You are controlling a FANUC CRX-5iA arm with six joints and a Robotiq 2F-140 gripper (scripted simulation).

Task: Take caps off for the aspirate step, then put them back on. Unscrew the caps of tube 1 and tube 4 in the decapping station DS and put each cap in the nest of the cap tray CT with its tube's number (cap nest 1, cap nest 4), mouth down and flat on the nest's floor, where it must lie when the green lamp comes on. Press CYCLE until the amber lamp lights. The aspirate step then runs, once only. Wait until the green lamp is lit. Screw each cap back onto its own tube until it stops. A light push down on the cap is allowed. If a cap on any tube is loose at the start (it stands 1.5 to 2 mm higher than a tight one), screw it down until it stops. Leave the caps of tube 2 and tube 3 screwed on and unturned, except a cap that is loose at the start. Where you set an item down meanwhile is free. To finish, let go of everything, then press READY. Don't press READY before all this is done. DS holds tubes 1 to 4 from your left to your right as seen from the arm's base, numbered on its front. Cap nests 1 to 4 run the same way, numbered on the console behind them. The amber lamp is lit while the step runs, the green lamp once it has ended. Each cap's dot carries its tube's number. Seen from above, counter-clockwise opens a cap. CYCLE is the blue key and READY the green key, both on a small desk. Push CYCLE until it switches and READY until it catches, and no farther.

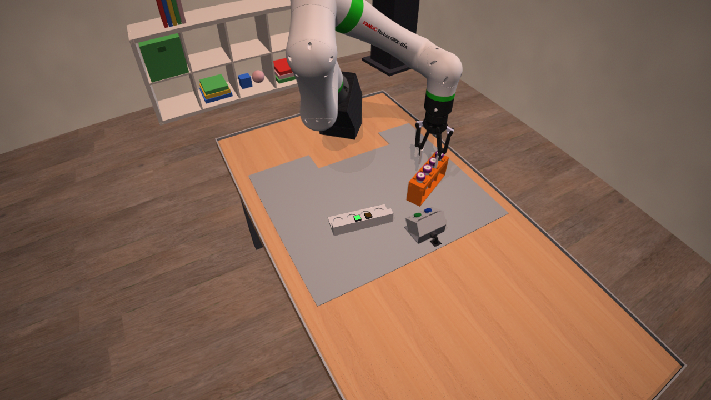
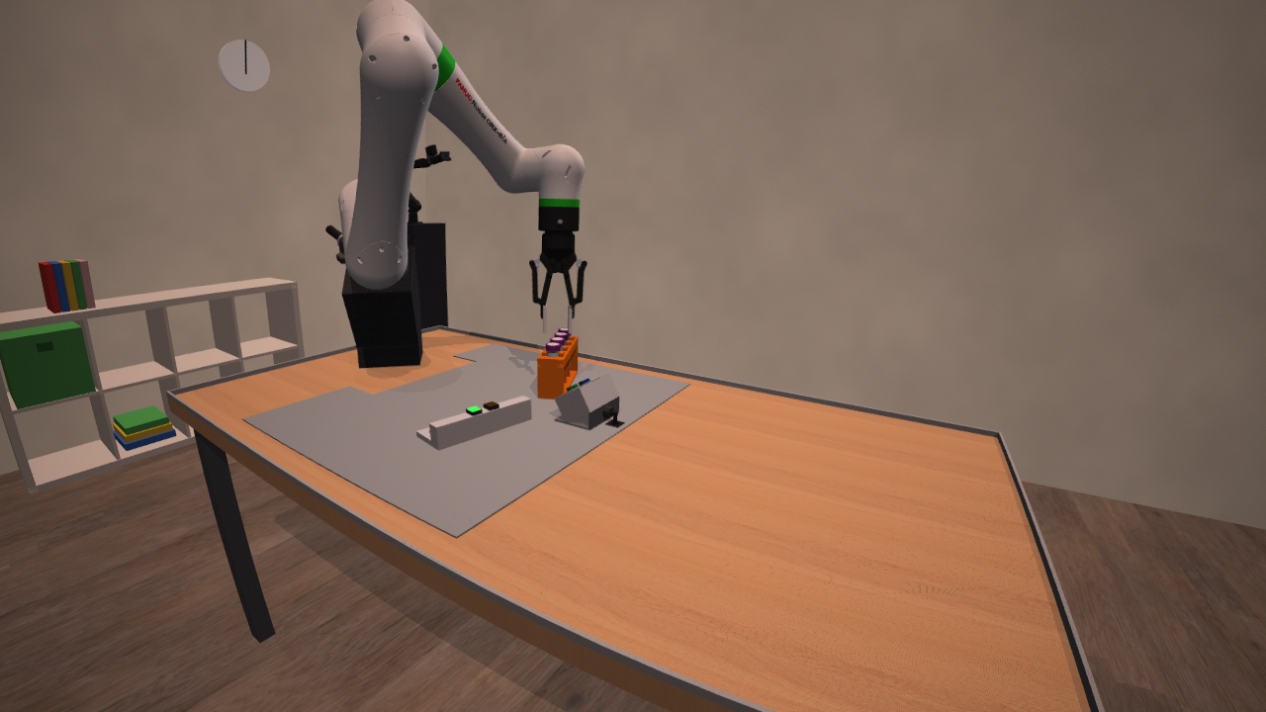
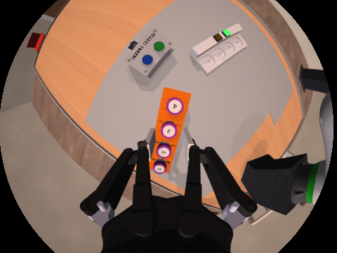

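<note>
Now: hand 12 cm short of the green key, 16 cm to the left of it and 10 cm above it. From my hand the other things lie so: small grey desk: 14 cm ahead, 14 cm to the right, 11 cm below; table edge: 17 cm ahead, 25 cm to the left, 16 cm below; blue key: 13 cm ahead, 11 cm to the right, 10 cm below.
</note>
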